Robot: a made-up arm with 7 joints. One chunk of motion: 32 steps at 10 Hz.
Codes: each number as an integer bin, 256 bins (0 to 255) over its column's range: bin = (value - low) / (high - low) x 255, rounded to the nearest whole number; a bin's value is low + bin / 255 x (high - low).
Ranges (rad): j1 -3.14..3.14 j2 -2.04..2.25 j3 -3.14..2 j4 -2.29..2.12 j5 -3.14..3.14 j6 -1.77..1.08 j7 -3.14..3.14
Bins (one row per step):
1: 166 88 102 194 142 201 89
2: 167 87 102 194 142 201 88
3: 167 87 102 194 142 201 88
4: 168 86 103 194 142 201 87
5: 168 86 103 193 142 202 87
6: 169 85 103 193 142 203 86
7: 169 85 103 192 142 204 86
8: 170 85 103 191 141 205 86
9: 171 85 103 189 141 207 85
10: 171 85 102 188 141 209 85
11: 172 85 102 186 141 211 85
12: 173 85 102 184 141 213 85
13: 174 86 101 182 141 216 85
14: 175 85 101 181 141 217 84
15: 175 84 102 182 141 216 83
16: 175 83 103 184 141 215 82
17: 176 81 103 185 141 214 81
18: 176 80 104 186 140 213 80
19: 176 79 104 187 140 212 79
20: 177 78 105 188 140 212 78
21: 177 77 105 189 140 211 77
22: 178 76 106 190 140 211 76
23: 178 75 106 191 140 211 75
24: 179 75 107 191 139 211 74
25: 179 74 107 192 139 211 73
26: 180 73 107 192 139 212 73
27: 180 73 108 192 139 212 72
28: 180 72 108 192 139 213 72
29: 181 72 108 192 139 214 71
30: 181 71 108 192 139 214 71
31: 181 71 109 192 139 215 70
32: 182 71 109 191 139 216 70
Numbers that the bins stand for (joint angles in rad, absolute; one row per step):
1: 0.9482 -0.5595 -1.0840 1.0651 0.3571 0.4765 -0.9482
2: 0.9728 -0.5764 -1.0840 1.0651 0.3571 0.4765 -0.9728
3: 0.9728 -0.5764 -1.0840 1.0651 0.3571 0.4765 -0.9728
4: 0.9974 -0.5932 -1.0638 1.0651 0.3571 0.4765 -0.9974
5: 0.9974 -0.5932 -1.0638 1.0478 0.3571 0.4876 -0.9974
6: 1.0220 -0.6100 -1.0638 1.0478 0.3571 0.4988 -1.0220
7: 1.0220 -0.6100 -1.0638 1.0305 0.3571 0.5100 -1.0220
8: 1.0467 -0.6100 -1.0638 1.0132 0.3325 0.5212 -1.0220
9: 1.0713 -0.6100 -1.0638 0.9786 0.3325 0.5435 -1.0467
10: 1.0713 -0.6100 -1.0840 0.9613 0.3325 0.5659 -1.0467
11: 1.0959 -0.6100 -1.0840 0.9267 0.3325 0.5882 -1.0467
12: 1.1205 -0.6100 -1.0840 0.8921 0.3325 0.6106 -1.0467
13: 1.1452 -0.5932 -1.1042 0.8575 0.3325 0.6441 -1.0467
14: 1.1698 -0.6100 -1.1042 0.8402 0.3325 0.6553 -1.0713
15: 1.1698 -0.6268 -1.0840 0.8575 0.3325 0.6441 -1.0959
16: 1.1698 -0.6436 -1.0638 0.8921 0.3325 0.6329 -1.1205
17: 1.1944 -0.6773 -1.0638 0.9094 0.3325 0.6218 -1.1452
18: 1.1944 -0.6941 -1.0437 0.9267 0.3078 0.6106 -1.1698
19: 1.1944 -0.7109 -1.0437 0.9440 0.3078 0.5994 -1.1944
20: 1.2191 -0.7278 -1.0235 0.9613 0.3078 0.5994 -1.2191
21: 1.2191 -0.7446 -1.0235 0.9786 0.3078 0.5882 -1.2437
22: 1.2437 -0.7614 -1.0034 0.9959 0.3078 0.5882 -1.2683
23: 1.2437 -0.7782 -1.0034 1.0132 0.3078 0.5882 -1.2929
24: 1.2683 -0.7782 -0.9832 1.0132 0.2832 0.5882 -1.3176
25: 1.2683 -0.7951 -0.9832 1.0305 0.2832 0.5882 -1.3422
26: 1.2929 -0.8119 -0.9832 1.0305 0.2832 0.5994 -1.3422
27: 1.2929 -0.8119 -0.9631 1.0305 0.2832 0.5994 -1.3668
28: 1.2929 -0.8287 -0.9631 1.0305 0.2832 0.6106 -1.3668
29: 1.3176 -0.8287 -0.9631 1.0305 0.2832 0.6218 -1.3915
30: 1.3176 -0.8455 -0.9631 1.0305 0.2832 0.6218 -1.3915
31: 1.3176 -0.8455 -0.9429 1.0305 0.2832 0.6329 -1.4161
32: 1.3422 -0.8455 -0.9429 1.0132 0.2832 0.6441 -1.4161

